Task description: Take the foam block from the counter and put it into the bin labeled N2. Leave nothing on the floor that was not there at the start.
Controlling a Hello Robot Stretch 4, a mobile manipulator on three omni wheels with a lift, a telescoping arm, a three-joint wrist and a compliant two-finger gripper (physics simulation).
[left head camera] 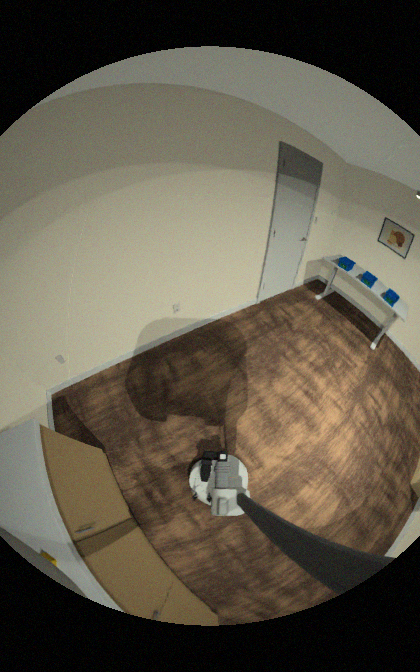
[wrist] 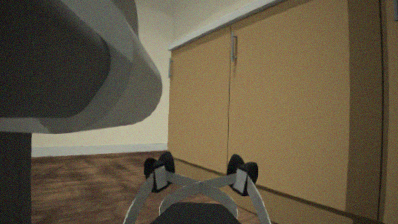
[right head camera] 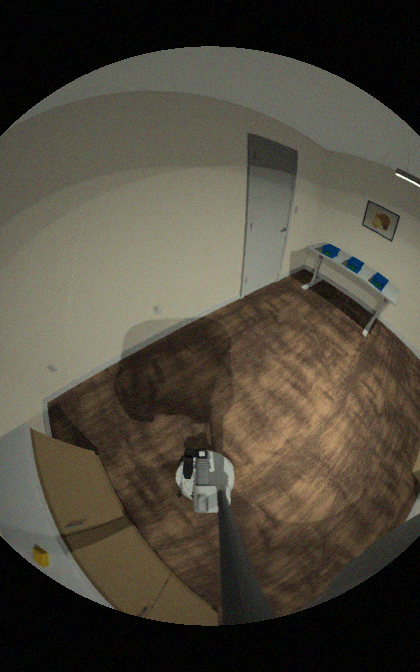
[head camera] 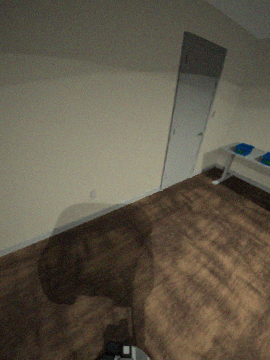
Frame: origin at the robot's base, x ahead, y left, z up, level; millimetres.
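Where they show: gripper, between the fingertips: [wrist: 201,166].
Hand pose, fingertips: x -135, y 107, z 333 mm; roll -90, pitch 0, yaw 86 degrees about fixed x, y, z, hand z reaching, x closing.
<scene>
After its pixels a point has its place.
The yellow foam block [left head camera: 48,558] [right head camera: 41,556] lies on the pale counter [left head camera: 20,465] [right head camera: 17,480] at the lower left of both side head views. My gripper [wrist: 201,166] {x -135, y 107, z 333 mm} is open and empty in the wrist view, low beside the counter's wooden cabinet doors [wrist: 290,100] {x -643, y 446, z 459 mm}, below the countertop and away from the block. Three blue bins stand in a row on a white table at the far right: a left bin [head camera: 244,149] {x 2159, y -1753, z 799 mm} [left head camera: 346,263] [right head camera: 330,251], a middle bin [head camera: 267,158] {x 1872, y -1934, z 792 mm} [left head camera: 369,279] [right head camera: 355,264] and a right bin [left head camera: 390,297] [right head camera: 379,281]. Their labels are too small to read.
The white table [head camera: 225,170] {x 2542, y -1874, z 200 mm} [left head camera: 330,282] [right head camera: 316,272] stands against the far wall, with feet reaching onto the floor. A grey door [head camera: 192,125] {x 2370, y -904, z 1051 mm} [left head camera: 290,230] [right head camera: 267,225] is left of it. My round base [left head camera: 235,467] [right head camera: 222,465] stands on the wooden floor beside the cabinets.
</scene>
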